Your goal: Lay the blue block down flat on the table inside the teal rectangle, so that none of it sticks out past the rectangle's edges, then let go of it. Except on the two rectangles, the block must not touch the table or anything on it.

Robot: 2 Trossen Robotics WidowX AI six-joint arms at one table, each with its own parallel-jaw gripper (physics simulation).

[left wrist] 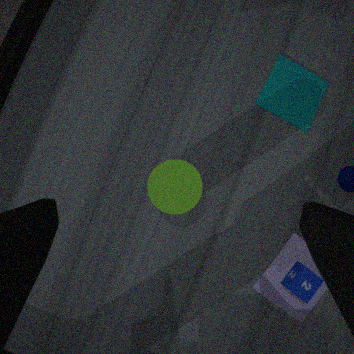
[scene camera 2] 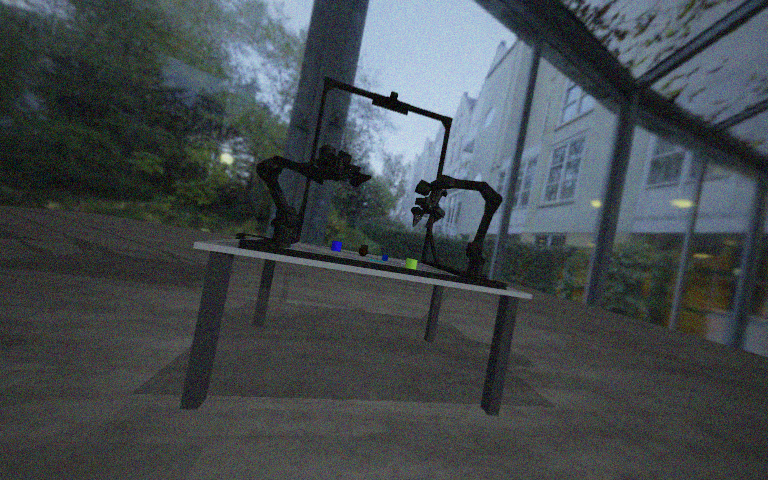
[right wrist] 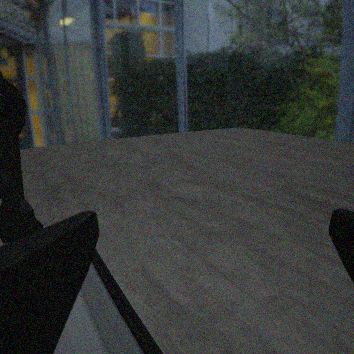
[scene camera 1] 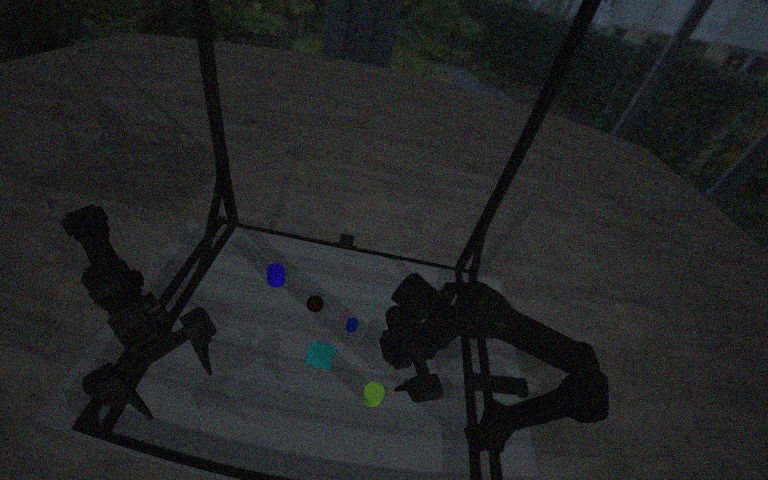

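Where they show: left gripper, fingertip midpoint: (left wrist: 181, 212) (scene camera 2: 419, 226) (scene camera 1: 389, 369); right gripper, fingertip midpoint: (scene camera 2: 366, 173) (right wrist: 214, 222) (scene camera 1: 181, 395); left arm's base, link origin: (scene camera 2: 473, 276) (scene camera 1: 481, 436); right arm's base, link origin: (scene camera 2: 280, 241).
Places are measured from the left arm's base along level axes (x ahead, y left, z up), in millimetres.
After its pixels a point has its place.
Note:
The blue block (left wrist: 302, 281) @[z 0, x 161, y -304 mm], with light "2" markings, rests on a pale lilac rectangle (left wrist: 295, 246) @[z -18, x 196, y -301 mm] at the lower right of the left wrist view. Part of that rectangle is behind a finger; both are hidden by the left arm in scene camera 1. The teal rectangle (scene camera 1: 320, 354) @[z -18, x 377, y -285 mm] (left wrist: 292, 94) @[z -18, x 373, y -283 mm] lies bare on the table. My left gripper (left wrist: 181, 212) @[z 181, x 250, y -150 mm] (scene camera 2: 425, 219) @[z 181, x 250, y -150 mm] is open and empty, above the table, with the block beside its right-hand finger in its wrist view. My right gripper (scene camera 1: 181, 396) @[z 324, x 591, y -83 mm] (scene camera 2: 363, 180) @[z 324, x 591, y -83 mm] (right wrist: 214, 222) @[z 324, x 591, y -83 mm] is open and empty, raised high, away from the block.
A green cylinder (scene camera 1: 373, 394) @[z 25, x 259, y -147 mm] (scene camera 2: 411, 263) @[z 7, x 270, y -132 mm] (left wrist: 175, 187) @[z 25, x 255, y -154 mm] stands under the left gripper. A small blue cylinder (scene camera 1: 351, 324) @[z 12, x 285, y -356 mm] (scene camera 2: 385, 257) @[z -1, x 287, y -349 mm] (left wrist: 347, 179) @[z 0, x 278, y -348 mm] stands near the teal rectangle. A dark round object (scene camera 1: 314, 303) @[z 27, x 386, y -423 mm] (scene camera 2: 363, 250) @[z 15, x 392, y -414 mm] and a larger blue cylinder (scene camera 1: 275, 275) @[z 35, x 501, y -524 mm] (scene camera 2: 336, 246) @[z 7, x 511, y -520 mm] stand farther off. Black frame posts rise beside the arms.

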